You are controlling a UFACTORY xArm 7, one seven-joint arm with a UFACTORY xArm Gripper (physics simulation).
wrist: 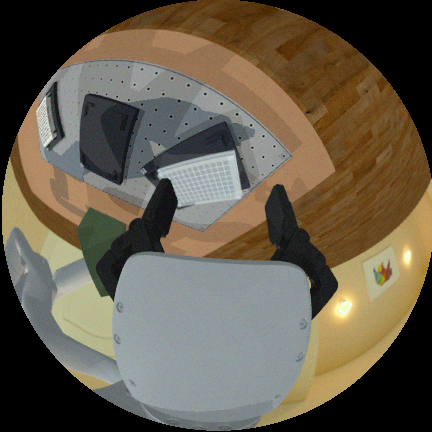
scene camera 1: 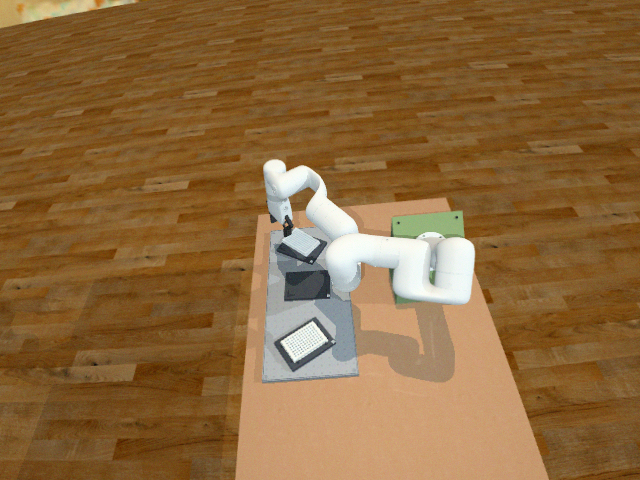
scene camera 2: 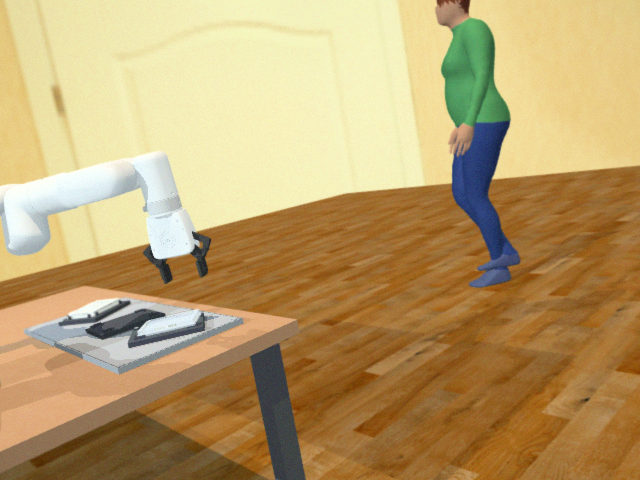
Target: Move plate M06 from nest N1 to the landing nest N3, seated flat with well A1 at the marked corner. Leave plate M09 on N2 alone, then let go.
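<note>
A pale, bluish well plate [scene camera 1: 301, 242] [scene camera 2: 170, 322] [wrist: 205, 180] lies on a dark nest [scene camera 1: 294, 255] [scene camera 2: 165, 335] [wrist: 215, 137] at the far end of the board and looks shifted off its centre. The dark middle nest [scene camera 1: 306, 285] [scene camera 2: 124, 322] [wrist: 107, 140] is empty. A white well plate [scene camera 1: 303, 341] [scene camera 2: 95, 308] lies on the third nest [scene camera 1: 314, 352] [wrist: 56, 117]. No plate or nest labels are readable. My gripper [scene camera 1: 287, 232] [scene camera 2: 184, 277] [wrist: 220, 191] is open and empty, above and beside the pale plate, with clear height between them in scene camera 2.
The nests stand on a grey perforated board [scene camera 1: 273, 320] [scene camera 2: 124, 356] on the wooden table [scene camera 1: 392, 423]. My arm reaches over the board from a green base plate [scene camera 1: 426, 222] [wrist: 102, 240]. A person in a green top [scene camera 2: 475, 77] stands on the floor beyond the table.
</note>
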